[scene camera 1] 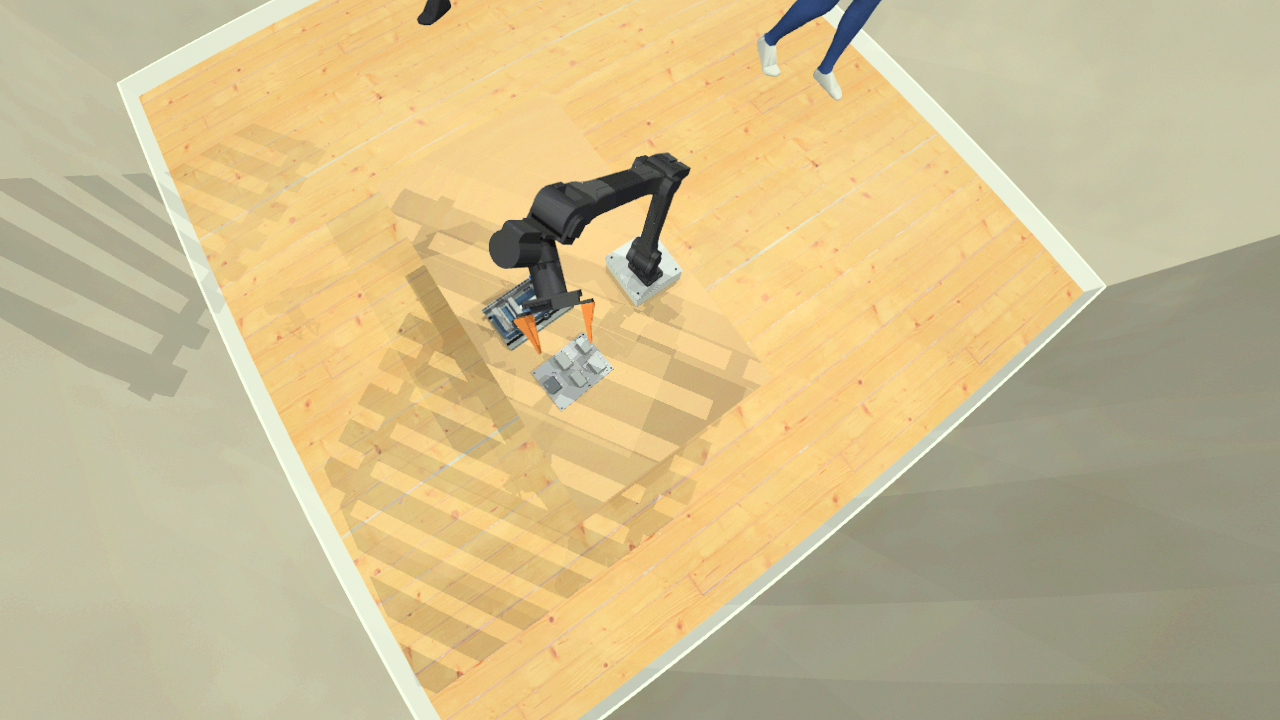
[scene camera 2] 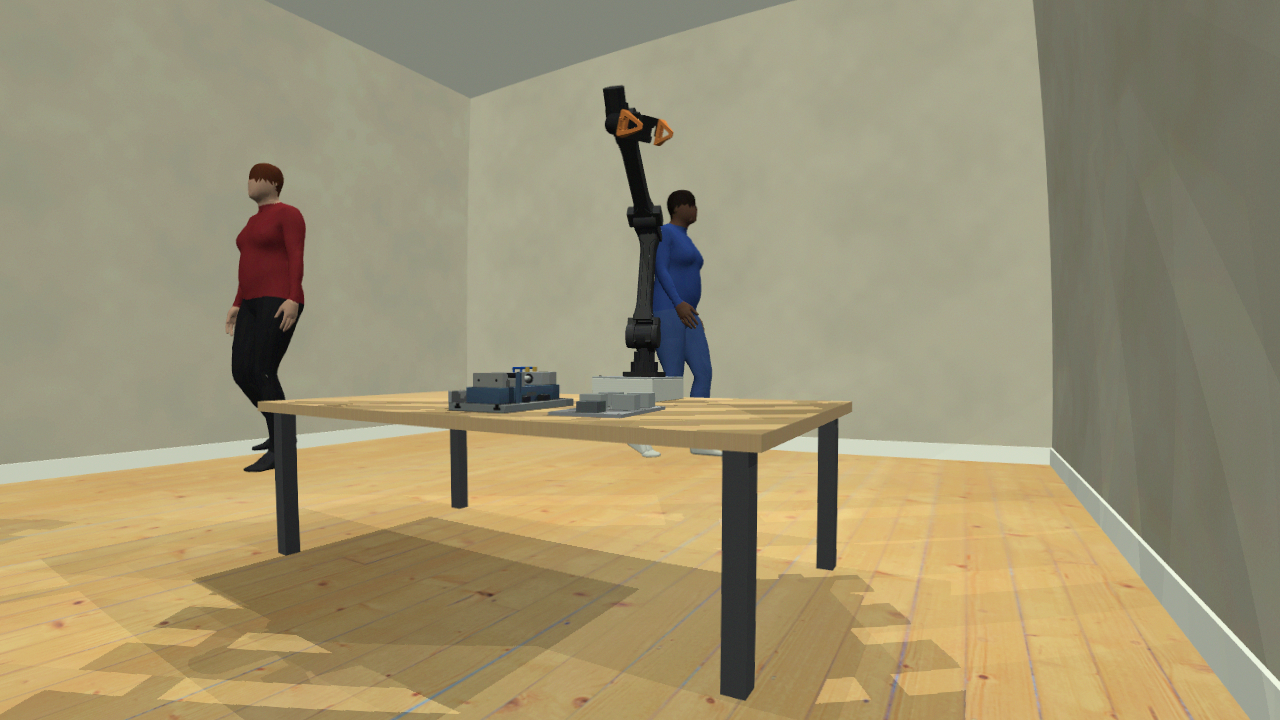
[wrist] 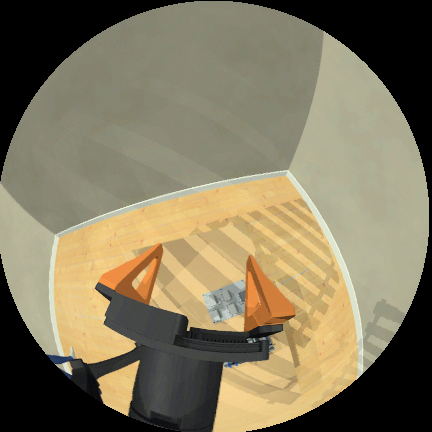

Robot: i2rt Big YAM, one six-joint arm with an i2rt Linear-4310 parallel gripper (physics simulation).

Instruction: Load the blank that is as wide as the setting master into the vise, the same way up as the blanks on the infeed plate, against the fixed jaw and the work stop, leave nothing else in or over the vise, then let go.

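Places are measured from the arm's base along level axes (x ahead, y right, z down), in metres.
Where they show: gripper, fingertip midpoint: (scene camera 1: 565, 348) (scene camera 2: 657, 130) (wrist: 203, 253); arm's base, origin of the base link: (scene camera 1: 645, 270) (scene camera 2: 644, 376).
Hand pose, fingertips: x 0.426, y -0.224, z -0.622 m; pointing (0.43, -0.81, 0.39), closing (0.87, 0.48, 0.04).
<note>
Each offset is from my fingertips to the centre of the thing. "spot": to the spot under its first point.
My gripper (scene camera 1: 564, 346) (scene camera 2: 654, 129) (wrist: 203, 253) is open, its two orange fingers wide apart with nothing between them, high above the table. The blue and grey vise @(dx +0.014, dy +0.419, dz +0.647 m) (scene camera 1: 508, 320) (scene camera 2: 512, 394) stands on the table; the arm partly covers it in the first scene view and the gripper hides most of it in the wrist view. The grey infeed plate @(spot: dx +0.144, dy +0.042, dz +0.688 m) (scene camera 1: 563, 403) (wrist: 237, 286) lies beside the vise. Several light grey blanks @(dx -0.049, dy +0.070, dz +0.670 m) (scene camera 1: 597, 364) @(dx +0.037, dy +0.072, dz +0.670 m) (scene camera 2: 631, 400) and a darker grey block @(dx +0.129, dy +0.119, dz +0.676 m) (scene camera 1: 551, 385) (scene camera 2: 590, 406) sit on it. Widths and the setting master are too small to tell.
The arm's white base (scene camera 1: 622, 284) (scene camera 2: 617, 385) stands on the wooden table (scene camera 2: 537, 427), behind the plate in the second scene view. A person in red (scene camera 2: 271, 250) and a person in blue (scene camera 2: 682, 268) stand beyond the table. Striped shadows cross table and floor.
</note>
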